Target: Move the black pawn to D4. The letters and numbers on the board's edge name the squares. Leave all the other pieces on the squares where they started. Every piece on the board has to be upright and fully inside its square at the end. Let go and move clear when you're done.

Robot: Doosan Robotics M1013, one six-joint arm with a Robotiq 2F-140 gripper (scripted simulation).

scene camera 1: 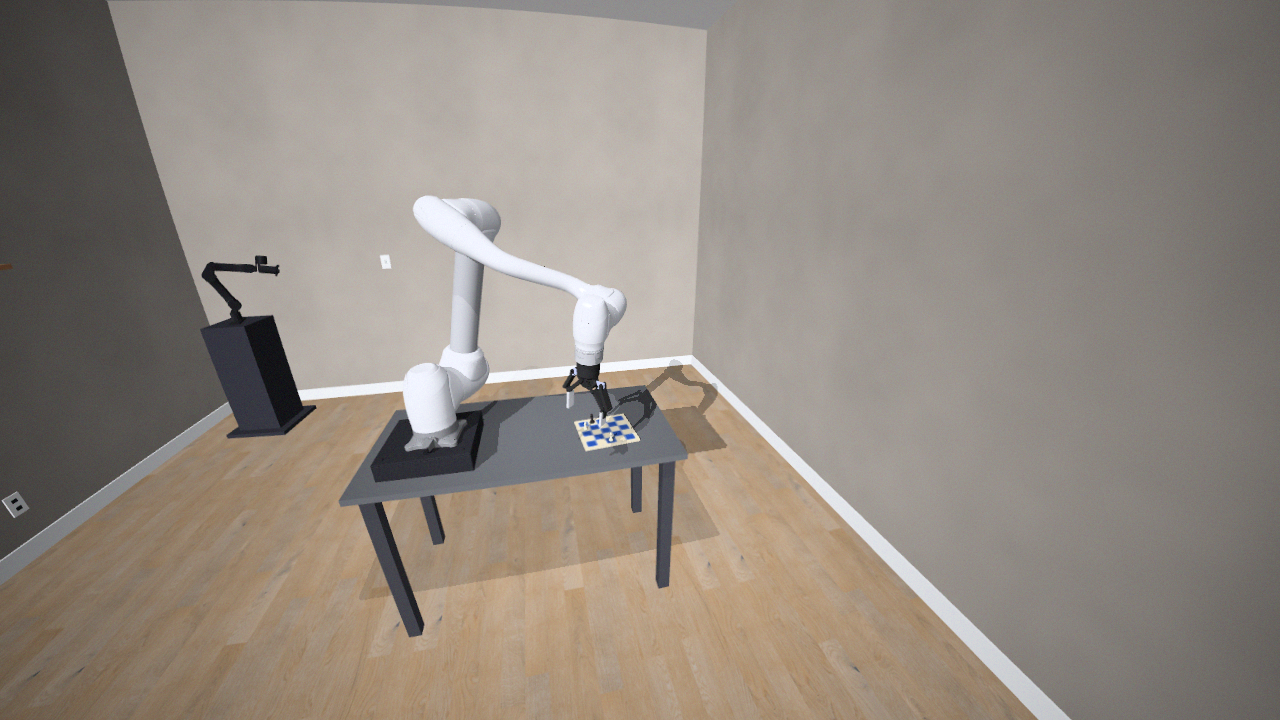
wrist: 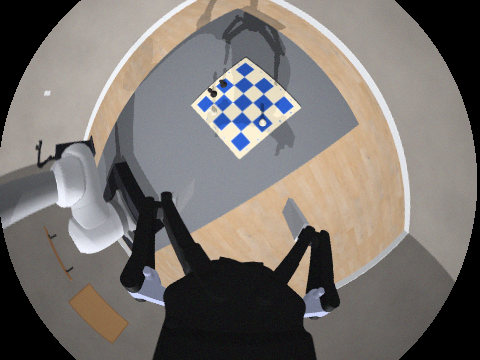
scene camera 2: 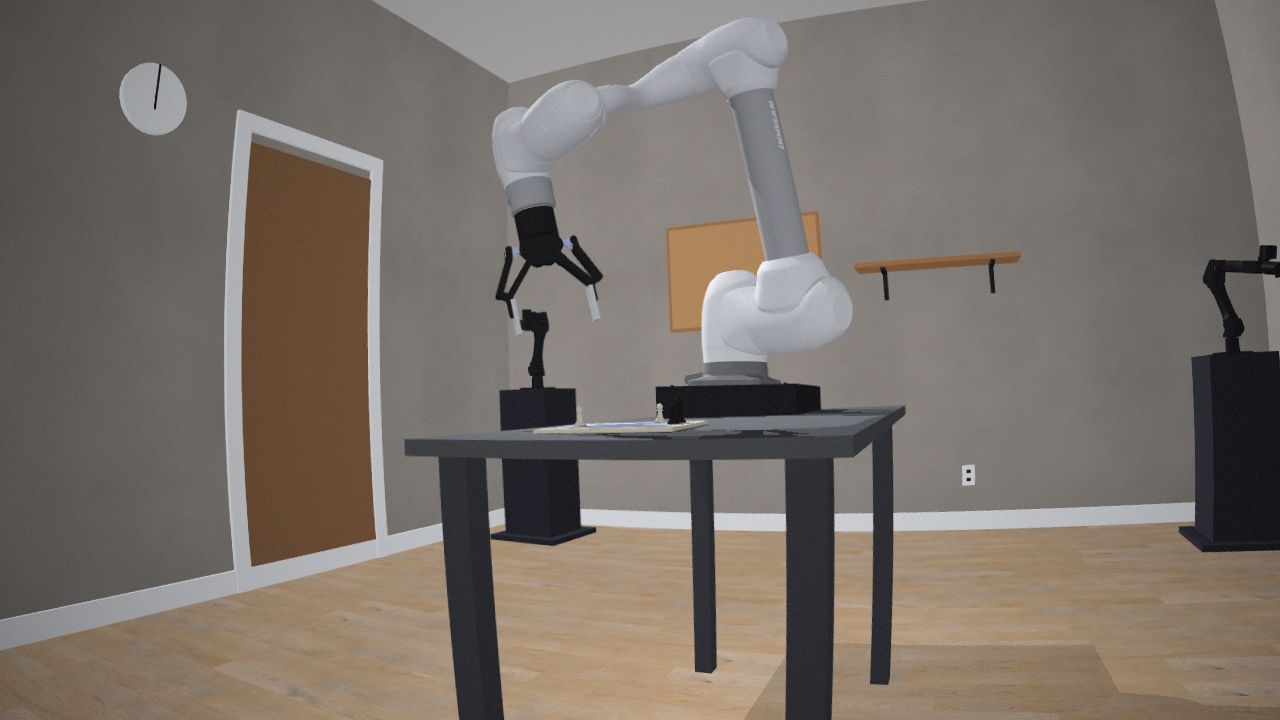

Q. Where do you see a chessboard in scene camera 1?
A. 596, 437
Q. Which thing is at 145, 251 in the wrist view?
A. My gripper.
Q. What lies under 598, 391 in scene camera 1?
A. My gripper.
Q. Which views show my gripper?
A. Scene camera 1, the wrist view and scene camera 2: all of them.
